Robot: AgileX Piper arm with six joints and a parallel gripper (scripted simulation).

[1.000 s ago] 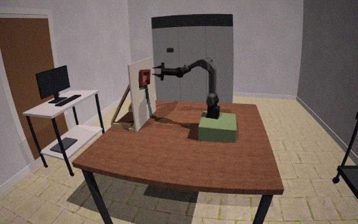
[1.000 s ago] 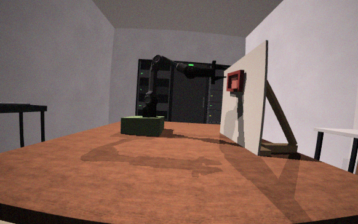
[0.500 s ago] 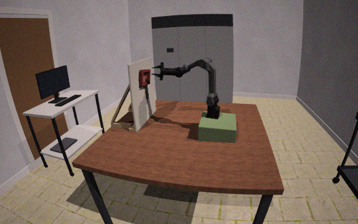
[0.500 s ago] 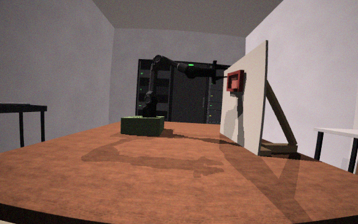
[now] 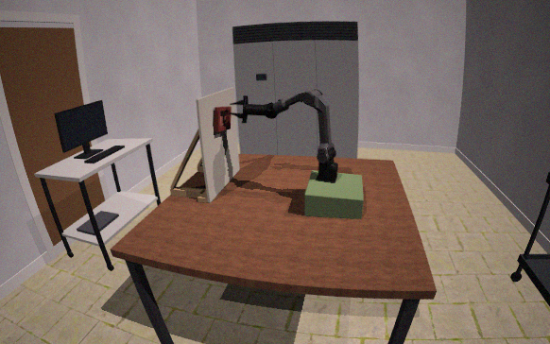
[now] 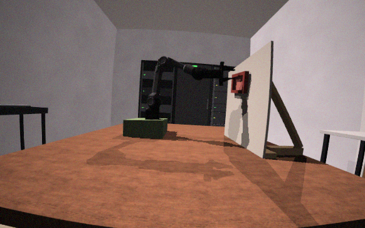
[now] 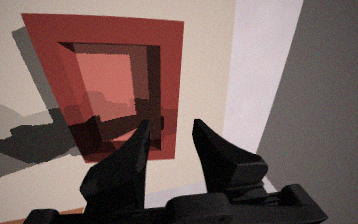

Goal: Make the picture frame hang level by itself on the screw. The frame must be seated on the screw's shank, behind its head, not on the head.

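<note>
The red picture frame lies 50 mm below my hand, 50 mm ahead of it and 20 mm to the left of it. The rest, counted from my hand: beige board: 170 mm below, 70 mm ahead, 10 mm to the left.
</note>
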